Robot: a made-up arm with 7 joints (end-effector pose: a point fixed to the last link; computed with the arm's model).
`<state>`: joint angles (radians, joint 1 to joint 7).
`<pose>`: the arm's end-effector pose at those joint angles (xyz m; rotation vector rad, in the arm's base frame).
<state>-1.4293 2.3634 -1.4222 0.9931 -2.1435 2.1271 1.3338</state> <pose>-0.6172 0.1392 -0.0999 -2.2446 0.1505 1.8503</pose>
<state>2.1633 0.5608 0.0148 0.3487 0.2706 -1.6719 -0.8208</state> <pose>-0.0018 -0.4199 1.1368 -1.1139 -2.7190 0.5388</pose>
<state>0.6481 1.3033 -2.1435 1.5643 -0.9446 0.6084 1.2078</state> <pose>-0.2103 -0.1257 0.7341 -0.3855 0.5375 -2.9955</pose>
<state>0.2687 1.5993 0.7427 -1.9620 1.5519 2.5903 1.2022</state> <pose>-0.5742 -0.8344 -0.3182 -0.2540 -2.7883 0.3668</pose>
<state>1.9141 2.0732 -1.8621 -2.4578 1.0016 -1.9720 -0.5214</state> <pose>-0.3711 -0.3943 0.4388 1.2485 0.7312 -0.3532</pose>
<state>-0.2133 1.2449 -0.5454 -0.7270 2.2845 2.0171 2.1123</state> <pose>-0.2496 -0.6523 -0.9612 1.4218 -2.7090 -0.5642</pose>
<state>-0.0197 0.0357 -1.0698 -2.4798 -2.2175 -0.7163 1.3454</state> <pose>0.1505 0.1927 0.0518 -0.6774 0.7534 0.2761</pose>
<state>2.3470 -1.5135 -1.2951 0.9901 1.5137 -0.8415 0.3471</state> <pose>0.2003 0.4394 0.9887 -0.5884 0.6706 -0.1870</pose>
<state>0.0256 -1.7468 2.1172 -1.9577 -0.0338 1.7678 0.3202</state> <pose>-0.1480 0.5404 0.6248 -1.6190 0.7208 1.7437</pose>
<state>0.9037 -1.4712 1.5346 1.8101 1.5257 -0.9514 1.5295</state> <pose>-0.5215 0.3487 -0.0860 2.5705 -0.8923 -1.2382</pose>
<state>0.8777 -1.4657 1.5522 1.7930 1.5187 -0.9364 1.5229</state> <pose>-0.5194 0.3384 -0.1037 2.5897 -0.8652 -1.1908</pose>
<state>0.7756 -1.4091 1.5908 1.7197 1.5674 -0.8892 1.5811</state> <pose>-0.5089 0.2539 -0.1885 2.5453 -0.8659 -1.0529</pose>
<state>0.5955 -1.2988 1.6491 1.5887 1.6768 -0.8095 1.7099</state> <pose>-0.4353 0.0843 -0.3103 2.4366 -0.9639 -0.7936</pose>
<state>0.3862 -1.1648 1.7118 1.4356 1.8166 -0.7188 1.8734</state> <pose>-0.2833 -0.1108 -0.3667 2.3145 -1.1754 -0.4514</pose>
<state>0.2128 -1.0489 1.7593 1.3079 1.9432 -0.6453 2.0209</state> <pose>-0.1400 -0.2495 -0.3265 2.2256 -1.4010 -0.1318</pose>
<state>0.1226 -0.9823 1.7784 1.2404 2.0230 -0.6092 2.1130</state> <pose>-0.0735 -0.3112 -0.2711 2.1820 -1.5431 0.0501</pose>
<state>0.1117 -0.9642 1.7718 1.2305 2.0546 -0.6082 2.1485</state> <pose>-0.0694 -0.3261 -0.2541 2.1690 -1.5980 0.0735</pose>
